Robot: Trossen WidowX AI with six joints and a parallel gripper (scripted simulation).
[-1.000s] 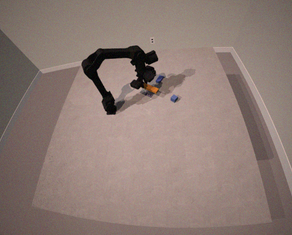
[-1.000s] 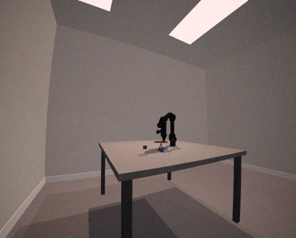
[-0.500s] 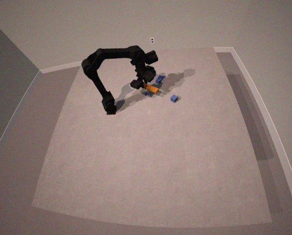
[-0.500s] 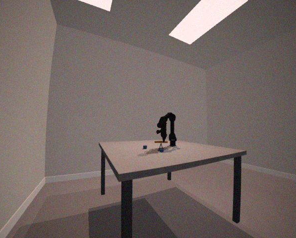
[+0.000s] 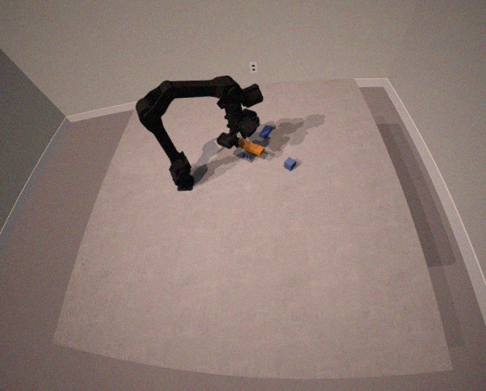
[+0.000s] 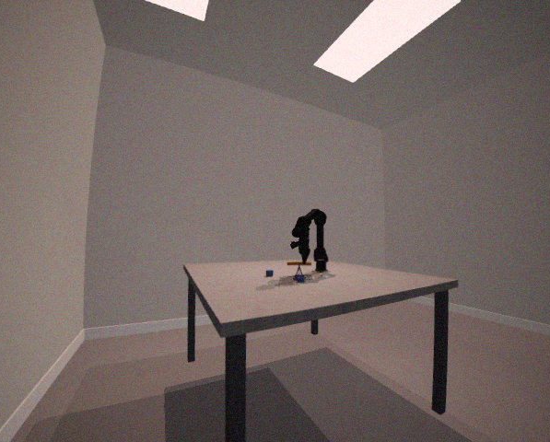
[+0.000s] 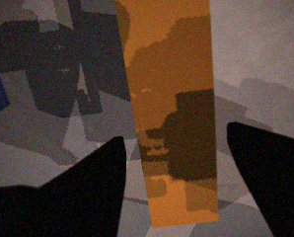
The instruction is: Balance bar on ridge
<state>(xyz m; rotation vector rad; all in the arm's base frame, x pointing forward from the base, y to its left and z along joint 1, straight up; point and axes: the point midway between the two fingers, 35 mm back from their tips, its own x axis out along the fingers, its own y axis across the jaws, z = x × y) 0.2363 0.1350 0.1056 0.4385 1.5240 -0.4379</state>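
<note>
The orange bar lies 2 cm to the right of my gripper tip and 2 cm ahead of it.
</note>
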